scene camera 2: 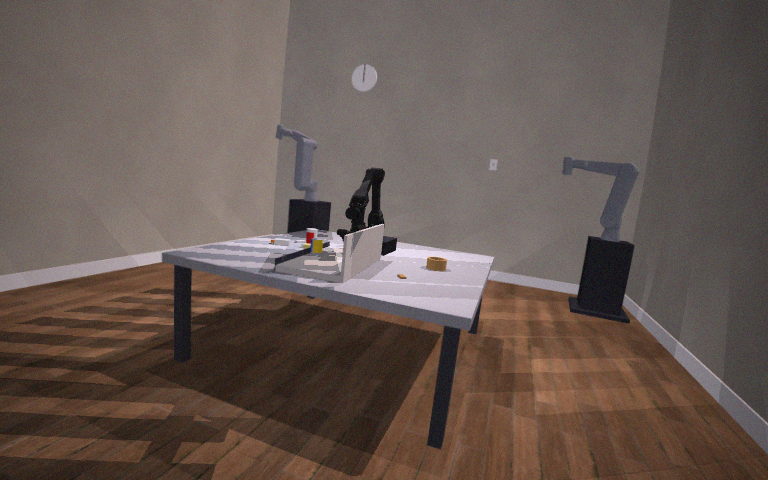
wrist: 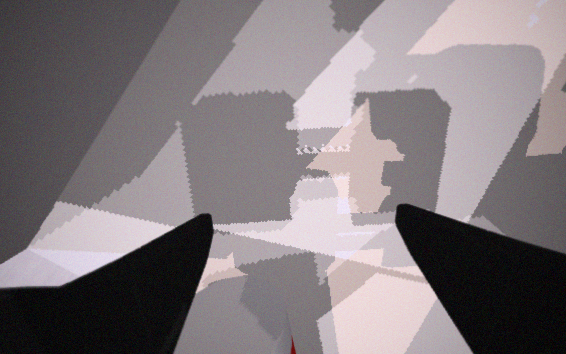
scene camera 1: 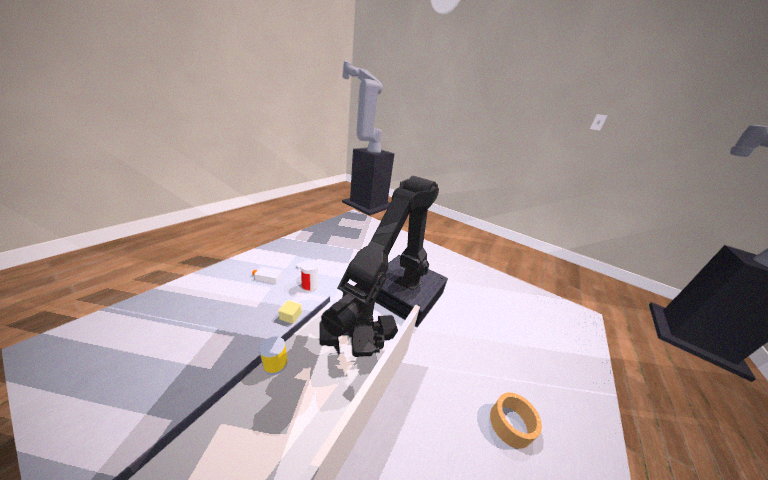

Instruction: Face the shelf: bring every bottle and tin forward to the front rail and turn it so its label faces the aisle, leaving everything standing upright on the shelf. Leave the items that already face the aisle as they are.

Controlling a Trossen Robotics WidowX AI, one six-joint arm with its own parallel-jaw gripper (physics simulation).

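Pixels of known places: gripper, fingertip midpoint: (wrist: 303, 217); arm's base, origin of the base link: (scene camera 1: 410, 281).
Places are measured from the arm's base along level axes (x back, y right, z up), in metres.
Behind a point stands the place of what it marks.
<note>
A yellow-labelled tin (scene camera 1: 274, 358) {y 0.049, x -0.477, z 0.015 m} (scene camera 2: 317, 246) {y 0.056, x -0.487, z -0.007 m} with a grey top stands upright by the dark front rail (scene camera 1: 198, 410) {y 0.076, x -0.628, z -0.027 m} (scene camera 2: 291, 256) {y 0.072, x -0.654, z -0.035 m} of the shelf. A white tin with a red label (scene camera 1: 306, 280) {y 0.260, x -0.248, z -0.020 m} (scene camera 2: 310, 236) {y 0.265, x -0.251, z -0.012 m} stands upright beyond the rail's far end. A white bottle-like item with an orange tip (scene camera 1: 267, 277) {y 0.392, x -0.319, z -0.051 m} (scene camera 2: 280, 242) {y 0.404, x -0.327, z -0.060 m} lies on the table outside the rail. My gripper (scene camera 1: 350, 346) {y -0.045, x -0.311, z -0.032 m} (wrist: 303, 217) {y -0.045, x -0.311, z -0.032 m} is open and empty, low over the shelf's far end near the back panel. A red sliver (wrist: 293, 346) {y -0.001, x -0.268, z -0.018 m} shows at the wrist view's bottom edge; its object is mostly hidden.
The pale back panel (scene camera 1: 376, 390) {y -0.166, x -0.377, z 0.031 m} (scene camera 2: 365, 250) {y -0.185, x -0.476, z 0.013 m} stands upright right beside my gripper. A yellow block (scene camera 1: 289, 311) {y 0.190, x -0.356, z -0.036 m} lies outside the rail. Behind the panel are an orange ring (scene camera 1: 501, 429) {y -0.404, x -0.213, z -0.047 m} (scene camera 2: 436, 267) {y -0.437, x -0.214, z -0.058 m} and a small orange piece (scene camera 2: 401, 276) {y -0.366, x -0.483, z -0.066 m}. Grey arms on dark pedestals (scene camera 1: 370, 180) (scene camera 2: 604, 275) stand beyond the table.
</note>
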